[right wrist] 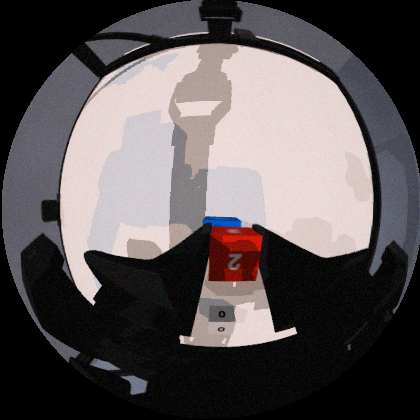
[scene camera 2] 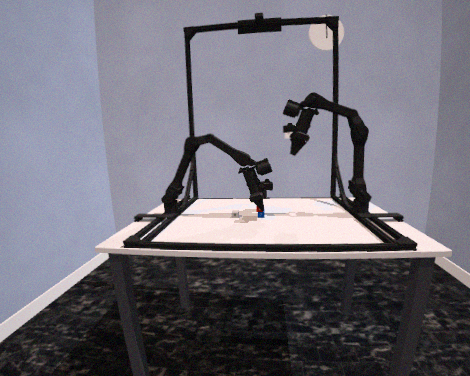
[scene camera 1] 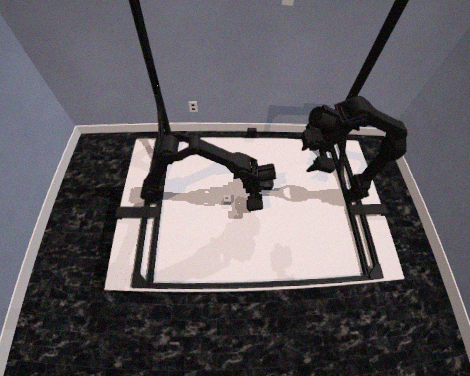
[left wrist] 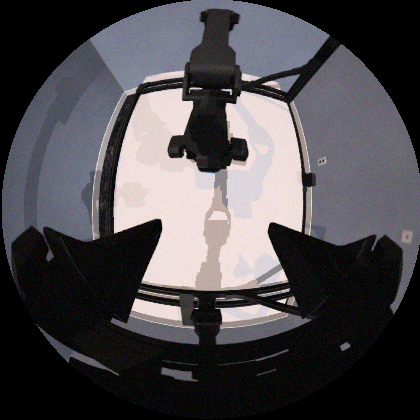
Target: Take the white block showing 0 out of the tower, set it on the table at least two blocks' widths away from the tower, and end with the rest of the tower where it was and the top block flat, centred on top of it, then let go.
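Places are measured from the left arm's base along level axes (x right, y ahead, z up), in centimetres.
Pixels of known places: left gripper, fingertip midpoint: [scene camera 2: 292, 154] [scene camera 1: 304, 160] [left wrist: 216, 226]; right gripper, fingertip midpoint: [right wrist: 231, 228] [scene camera 2: 263, 209] [scene camera 1: 257, 197]; left arm's base, origin of the base link: [right wrist: 219, 35] [scene camera 2: 360, 211] [scene camera 1: 352, 195] [left wrist: 206, 300]; right arm's base, origin of the base link: [scene camera 2: 171, 212] [scene camera 1: 153, 197].
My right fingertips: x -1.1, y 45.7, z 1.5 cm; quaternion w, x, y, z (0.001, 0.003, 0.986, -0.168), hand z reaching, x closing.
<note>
Ahead of a thing's pixels: the offset from my right fingertips to its middle. "pt": to the spot under its first point. Level surfaces: height alone.
The red block {dz +1.0, dx +0.0, dy +1.5 cm} [scene camera 2: 259, 209] [right wrist: 235, 255], marked 2, is between the fingers of my right gripper [scene camera 2: 260, 205] [right wrist: 231, 228], which is shut on it. It is directly above the blue block {dz -2.0, dx +0.8, dy +1.1 cm} [scene camera 2: 260, 215] [right wrist: 221, 221], touching or nearly so; exact centring and contact cannot be told. The blue block stands on the table; a sliver shows in the left wrist view [left wrist: 210, 172]. The white block {dz -2.0, dx +0.0, dy +13.3 cm} [scene camera 1: 227, 199] [scene camera 2: 235, 214] [right wrist: 221, 315], showing 0, stands apart on the table, left of the blue block in scene camera 2. My left gripper [scene camera 1: 306, 159] [scene camera 2: 294, 152] [left wrist: 216, 226] is open and empty, high above the table.
The white table {dz -3.4 cm} [scene camera 1: 310, 240] [scene camera 2: 200, 232] carries a black frame {pt dz -1.4, dx -36.3, dy +1.4 cm} [scene camera 1: 260, 285] [scene camera 2: 270, 246] along its edges. Black upright posts [scene camera 1: 146, 45] [scene camera 2: 335, 100] stand behind the arms. In scene camera 1, the right arm's wrist covers the red and blue blocks.
</note>
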